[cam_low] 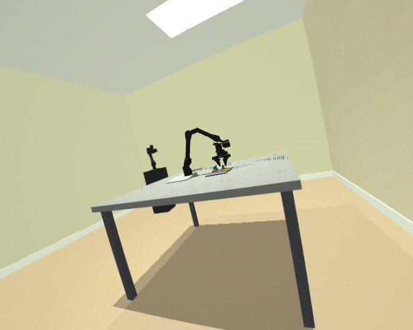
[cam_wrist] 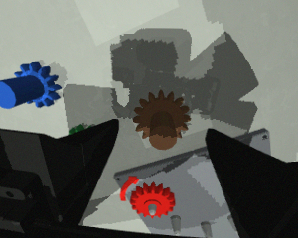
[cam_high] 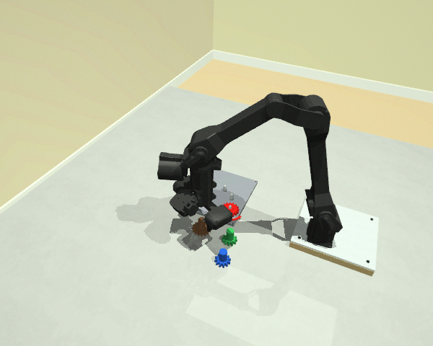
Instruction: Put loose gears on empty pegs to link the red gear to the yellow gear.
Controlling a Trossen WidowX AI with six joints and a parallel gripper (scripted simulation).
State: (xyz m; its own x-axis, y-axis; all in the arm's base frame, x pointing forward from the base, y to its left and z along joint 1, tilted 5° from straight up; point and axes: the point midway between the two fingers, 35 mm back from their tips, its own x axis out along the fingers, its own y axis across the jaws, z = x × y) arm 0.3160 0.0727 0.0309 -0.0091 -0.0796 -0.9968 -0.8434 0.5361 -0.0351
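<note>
The brown gear is 10 mm below my gripper tip. Also, from my gripper tip: green gear 90 mm behind, 10 mm to the left, 10 mm below; then red arrow 70 mm behind, 60 mm to the right, 20 mm below; then red gear 60 mm behind, 90 mm to the right, 10 mm below.
</note>
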